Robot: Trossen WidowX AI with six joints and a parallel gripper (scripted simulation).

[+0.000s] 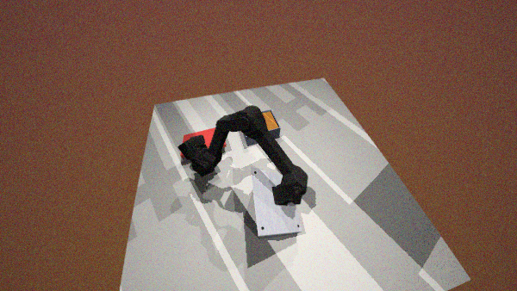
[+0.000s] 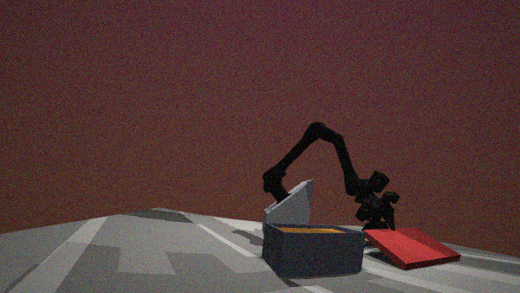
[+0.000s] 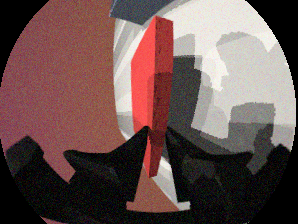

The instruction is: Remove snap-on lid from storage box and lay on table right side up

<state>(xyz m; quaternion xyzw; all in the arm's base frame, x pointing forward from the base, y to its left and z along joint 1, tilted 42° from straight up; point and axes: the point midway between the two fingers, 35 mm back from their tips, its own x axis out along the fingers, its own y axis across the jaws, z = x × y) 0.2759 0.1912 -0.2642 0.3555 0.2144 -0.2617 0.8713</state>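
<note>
The lid lies 80 mm ahead of my gripper tip, 20 mm below it and 10 mm to the left of it. The rest, counted from my gripper tip: storage box (300 mm to the right, 130 mm ahead, 20 mm below).
</note>
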